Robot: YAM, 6 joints.
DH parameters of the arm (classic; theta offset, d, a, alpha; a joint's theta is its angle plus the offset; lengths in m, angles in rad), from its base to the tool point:
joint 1: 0 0.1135 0.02 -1.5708
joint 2: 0 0 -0.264 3.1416
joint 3: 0.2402 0 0.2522 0
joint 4: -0.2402 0 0.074 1.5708
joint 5: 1.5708 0 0 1.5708
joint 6: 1.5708 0.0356 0 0
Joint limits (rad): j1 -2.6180..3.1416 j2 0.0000..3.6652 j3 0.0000..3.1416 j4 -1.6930..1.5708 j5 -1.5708..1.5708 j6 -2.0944..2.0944
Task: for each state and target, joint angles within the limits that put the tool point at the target. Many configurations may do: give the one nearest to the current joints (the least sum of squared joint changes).
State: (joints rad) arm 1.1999 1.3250 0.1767 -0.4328 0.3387 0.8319
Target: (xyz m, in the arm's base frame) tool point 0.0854 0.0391 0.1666
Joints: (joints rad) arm 0.6379 0.6915 0.3953 -1.0469 0.5778 0.8319
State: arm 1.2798 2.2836 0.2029 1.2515 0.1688 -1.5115
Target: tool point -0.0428 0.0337 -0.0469
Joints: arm 2.2324 2.7428 0.0307 1.0227 -0.3758 -1.5115
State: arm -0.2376 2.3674 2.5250 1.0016 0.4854 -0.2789
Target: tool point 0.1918 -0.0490 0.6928
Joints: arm -0.1754 1.8992 2.7626 0.9090 0.4282 -0.2789
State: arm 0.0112 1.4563 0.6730 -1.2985 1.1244 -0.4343
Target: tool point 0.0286 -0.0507 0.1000
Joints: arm -0.4615 1.5500 0.1769 -1.1786 1.1617 -0.4343
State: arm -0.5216 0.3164 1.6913 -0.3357 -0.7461 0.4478
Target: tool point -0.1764 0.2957 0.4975
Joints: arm -0.9618 0.2129 1.9818 -0.2142 -0.7578 0.4478
